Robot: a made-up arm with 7 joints. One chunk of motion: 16 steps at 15 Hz.
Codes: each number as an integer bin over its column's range. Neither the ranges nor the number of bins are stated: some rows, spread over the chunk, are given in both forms.
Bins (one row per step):
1: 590 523 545 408 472 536
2: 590 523 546 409 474 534
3: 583 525 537 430 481 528
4: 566 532 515 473 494 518
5: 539 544 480 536 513 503
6: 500 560 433 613 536 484
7: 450 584 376 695 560 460
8: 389 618 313 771 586 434
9: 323 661 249 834 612 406
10: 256 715 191 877 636 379
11: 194 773 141 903 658 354
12: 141 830 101 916 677 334
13: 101 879 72 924 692 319
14: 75 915 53 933 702 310
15: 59 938 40 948 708 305
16: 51 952 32 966 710 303
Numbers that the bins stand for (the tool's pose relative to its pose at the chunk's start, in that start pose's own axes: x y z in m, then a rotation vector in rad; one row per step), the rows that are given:
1: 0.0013 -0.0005 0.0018 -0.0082 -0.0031 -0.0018
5: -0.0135 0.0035 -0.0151 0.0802 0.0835 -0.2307
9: -0.0762 0.0257 -0.0752 0.2860 0.2926 -0.9036
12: -0.1291 0.0579 -0.1137 0.3427 0.4299 -1.4031
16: -0.1552 0.0811 -0.1317 0.3772 0.4996 -1.6181
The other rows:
2: 0.0013 -0.0005 0.0021 -0.0075 0.0011 -0.0157
3: -0.0008 -0.0002 -0.0002 0.0070 0.0159 -0.0573
4: -0.0057 0.0012 -0.0060 0.0367 0.0434 -0.1267
6: -0.0249 0.0065 -0.0273 0.1334 0.1321 -0.3625
7: -0.0394 0.0111 -0.0421 0.1900 0.1828 -0.5290
8: -0.0571 0.0175 -0.0585 0.2425 0.2377 -0.7094
10: -0.0957 0.0360 -0.0903 0.3157 0.3433 -1.0909
11: -0.1137 0.0470 -0.1033 0.3337 0.3898 -1.2643
13: -0.1407 0.0672 -0.1213 0.3482 0.4616 -1.5071
14: -0.1482 0.0740 -0.1262 0.3544 0.4827 -1.5695
15: -0.1529 0.0784 -0.1296 0.3648 0.4954 -1.6042

